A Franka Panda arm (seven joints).
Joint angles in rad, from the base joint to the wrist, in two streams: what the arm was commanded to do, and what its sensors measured. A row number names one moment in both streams.
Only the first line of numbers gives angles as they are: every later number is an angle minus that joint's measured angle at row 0.
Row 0, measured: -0.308, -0.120, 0.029, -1.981, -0.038, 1.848, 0.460
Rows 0 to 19, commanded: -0.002, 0.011, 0.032, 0.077, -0.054, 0.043, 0.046; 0.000, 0.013, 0.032, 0.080, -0.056, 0.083, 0.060; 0.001, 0.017, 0.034, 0.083, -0.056, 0.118, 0.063; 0.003, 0.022, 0.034, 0.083, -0.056, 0.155, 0.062; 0.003, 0.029, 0.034, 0.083, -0.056, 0.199, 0.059; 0.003, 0.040, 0.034, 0.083, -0.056, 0.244, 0.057; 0.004, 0.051, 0.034, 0.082, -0.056, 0.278, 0.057; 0.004, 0.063, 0.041, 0.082, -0.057, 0.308, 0.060; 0.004, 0.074, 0.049, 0.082, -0.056, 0.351, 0.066; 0.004, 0.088, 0.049, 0.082, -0.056, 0.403, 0.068; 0.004, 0.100, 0.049, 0.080, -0.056, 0.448, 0.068; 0.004, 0.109, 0.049, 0.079, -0.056, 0.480, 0.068; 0.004, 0.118, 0.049, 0.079, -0.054, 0.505, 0.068; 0.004, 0.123, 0.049, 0.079, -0.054, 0.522, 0.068; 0.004, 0.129, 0.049, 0.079, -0.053, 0.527, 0.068; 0.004, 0.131, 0.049, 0.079, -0.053, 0.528, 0.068; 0.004, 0.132, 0.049, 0.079, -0.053, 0.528, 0.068; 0.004, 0.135, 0.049, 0.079, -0.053, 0.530, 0.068; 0.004, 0.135, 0.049, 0.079, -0.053, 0.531, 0.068; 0.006, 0.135, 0.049, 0.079, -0.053, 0.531, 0.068
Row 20, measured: 0.005, 0.128, 0.044, 0.066, -0.037, 0.518, 0.046
